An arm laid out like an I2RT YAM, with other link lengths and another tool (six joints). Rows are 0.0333 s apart.
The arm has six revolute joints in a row. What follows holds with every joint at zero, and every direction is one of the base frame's. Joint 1 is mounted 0.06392 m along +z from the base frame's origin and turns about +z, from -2.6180 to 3.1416 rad. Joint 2 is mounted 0.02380 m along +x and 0.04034 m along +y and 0.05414 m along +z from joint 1 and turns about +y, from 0.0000 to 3.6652 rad. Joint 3 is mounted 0.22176 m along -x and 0.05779 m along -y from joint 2 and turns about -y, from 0.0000 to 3.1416 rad. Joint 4 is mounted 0.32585 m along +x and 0.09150 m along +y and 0.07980 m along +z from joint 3 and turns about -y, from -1.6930 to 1.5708 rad. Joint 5 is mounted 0.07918 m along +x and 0.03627 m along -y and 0.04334 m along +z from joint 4 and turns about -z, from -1.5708 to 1.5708 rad. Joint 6 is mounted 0.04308 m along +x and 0.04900 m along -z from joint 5 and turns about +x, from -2.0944 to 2.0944 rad. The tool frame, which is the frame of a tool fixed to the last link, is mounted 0.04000 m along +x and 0.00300 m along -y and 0.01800 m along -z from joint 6; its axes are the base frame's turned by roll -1.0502, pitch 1.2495 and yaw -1.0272 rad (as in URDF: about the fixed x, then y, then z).
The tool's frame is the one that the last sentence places.
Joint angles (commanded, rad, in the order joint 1, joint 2, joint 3, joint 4, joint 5, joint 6), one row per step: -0.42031, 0.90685, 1.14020, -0.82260, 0.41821, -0.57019; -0.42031, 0.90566, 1.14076, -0.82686, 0.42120, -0.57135; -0.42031, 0.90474, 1.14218, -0.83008, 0.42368, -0.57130; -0.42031, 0.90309, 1.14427, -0.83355, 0.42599, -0.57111; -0.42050, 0.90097, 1.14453, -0.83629, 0.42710, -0.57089; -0.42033, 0.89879, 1.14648, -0.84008, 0.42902, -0.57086; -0.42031, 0.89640, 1.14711, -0.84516, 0.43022, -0.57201; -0.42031, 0.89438, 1.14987, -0.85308, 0.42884, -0.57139; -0.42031, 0.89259, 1.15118, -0.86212, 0.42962, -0.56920; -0.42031, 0.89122, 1.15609, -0.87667, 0.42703, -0.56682; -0.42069, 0.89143, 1.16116, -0.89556, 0.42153, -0.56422; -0.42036, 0.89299, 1.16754, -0.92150, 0.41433, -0.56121; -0.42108, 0.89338, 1.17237, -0.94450, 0.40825, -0.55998; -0.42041, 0.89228, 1.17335, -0.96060, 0.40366, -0.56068; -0.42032, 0.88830, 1.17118, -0.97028, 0.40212, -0.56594; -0.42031, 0.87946, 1.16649, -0.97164, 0.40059, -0.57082; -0.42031, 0.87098, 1.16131, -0.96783, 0.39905, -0.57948; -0.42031, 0.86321, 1.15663, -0.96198, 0.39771, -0.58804; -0.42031, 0.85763, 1.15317, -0.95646, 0.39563, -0.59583
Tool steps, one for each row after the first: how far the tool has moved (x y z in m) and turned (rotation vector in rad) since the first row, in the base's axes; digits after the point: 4 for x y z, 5 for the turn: -0.0009, 0.0001, 0.0002, -0.00111, 0.00376, -0.00189; -0.0016, 0.0003, 0.0007, -0.00198, 0.00510, -0.00398; -0.0025, 0.0005, 0.0017, -0.00317, 0.00525, -0.00599; -0.0033, 0.0007, 0.0021, -0.00347, 0.00568, -0.00722; -0.0043, 0.0011, 0.0031, -0.00457, 0.00578, -0.00866; -0.0054, 0.0014, 0.0035, -0.00495, 0.00873, -0.00904; -0.0066, 0.0021, 0.0042, -0.00265, 0.01086, -0.00820; -0.0079, 0.0027, 0.0042, 0.00049, 0.01498, -0.00995; -0.0096, 0.0037, 0.0048, 0.00640, 0.02032, -0.00901; -0.0113, 0.0048, 0.0045, 0.01630, 0.03012, -0.00622; -0.0133, 0.0064, 0.0036, 0.03023, 0.04571, -0.00165; -0.0155, 0.0076, 0.0028, 0.04172, 0.06039, 0.00181; -0.0170, 0.0088, 0.0016, 0.04958, 0.07256, 0.00645; -0.0186, 0.0096, 0.0008, 0.05097, 0.08287, 0.01059; -0.0203, 0.0104, 0.0011, 0.04816, 0.08320, 0.01451; -0.0213, 0.0109, 0.0017, 0.04160, 0.08211, 0.02050; -0.0220, 0.0112, 0.0025, 0.03416, 0.07935, 0.02622; -0.0223, 0.0114, 0.0031, 0.02801, 0.07709, 0.03210
